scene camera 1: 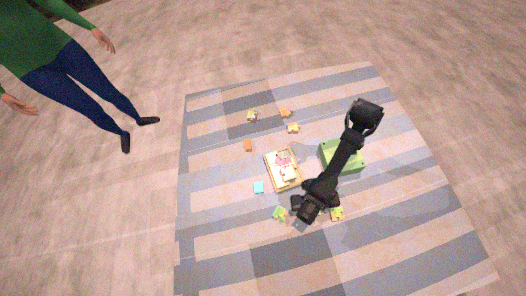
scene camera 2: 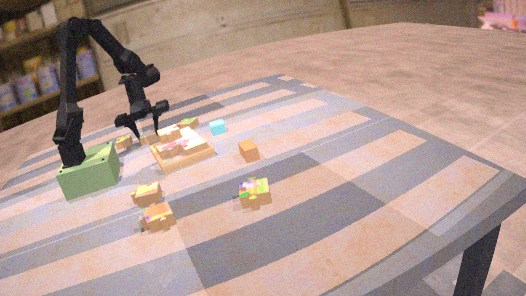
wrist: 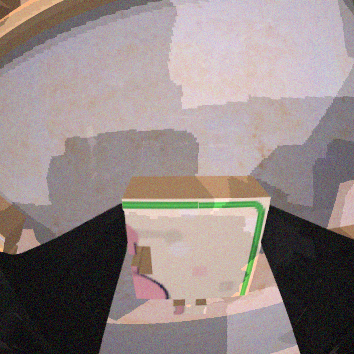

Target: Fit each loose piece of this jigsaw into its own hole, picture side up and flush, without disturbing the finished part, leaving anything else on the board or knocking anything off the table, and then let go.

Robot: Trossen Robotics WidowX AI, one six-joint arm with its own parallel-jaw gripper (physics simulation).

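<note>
My gripper (scene camera 2: pixel 148 136) (wrist: pixel 194 214) is shut on a cream jigsaw piece (scene camera 2: pixel 148 140) (wrist: pixel 200 245) with a green border line and pink at one side. The piece is picture side up between the fingertips, low beside the board; I cannot tell whether it touches the table. The wooden-rimmed board (scene camera 1: pixel 270 175) (scene camera 2: pixel 188 162) holds a cream and pink picture. Another cream piece (scene camera 1: pixel 288 173) (scene camera 2: pixel 169 132) stands higher than the picture around it, at the board's side nearer the gripper. Its exact seating is too small to tell. The arm mostly hides the held piece in scene camera 1.
Green-topped piece (scene camera 1: pixel 280 213) (scene camera 2: pixel 189 121) and yellow-green piece (scene camera 1: pixel 337 213) (scene camera 2: pixel 124 142) flank the gripper. A green box (scene camera 1: pixel 356 167) (scene camera 2: pixel 90 172), cyan cube (scene camera 1: pixel 258 187) (scene camera 2: pixel 217 127), orange block (scene camera 1: pixel 247 145) (scene camera 2: pixel 248 150), multicoloured piece (scene camera 1: pixel 252 115) (scene camera 2: pixel 254 192) and two orange-yellow pieces stand around the board.
</note>
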